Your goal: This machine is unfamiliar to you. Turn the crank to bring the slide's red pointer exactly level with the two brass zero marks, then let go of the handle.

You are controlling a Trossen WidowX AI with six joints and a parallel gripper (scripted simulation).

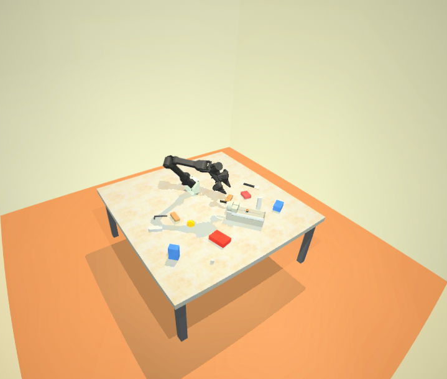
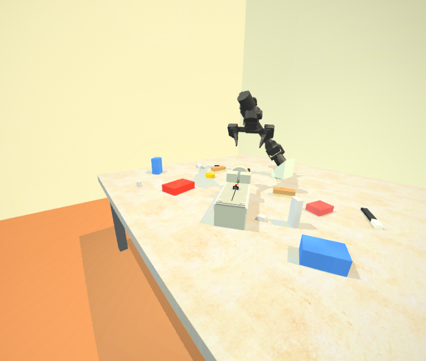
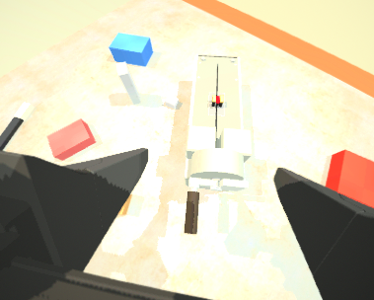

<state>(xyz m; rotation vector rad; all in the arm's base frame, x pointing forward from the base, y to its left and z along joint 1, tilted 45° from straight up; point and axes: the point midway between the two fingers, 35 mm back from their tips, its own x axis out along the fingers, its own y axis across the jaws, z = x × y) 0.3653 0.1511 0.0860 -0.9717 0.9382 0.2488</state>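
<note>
My gripper tip is 1 cm past the crank, 1 cm to the left of it and 11 cm above it. Round my gripper tip: brown crank handle 3 cm behind, 1 cm to the right, 11 cm below; then red pointer 13 cm ahead, 8 cm to the left, 12 cm below; then small red block 10 cm behind, 27 cm to the left, 19 cm below.
</note>
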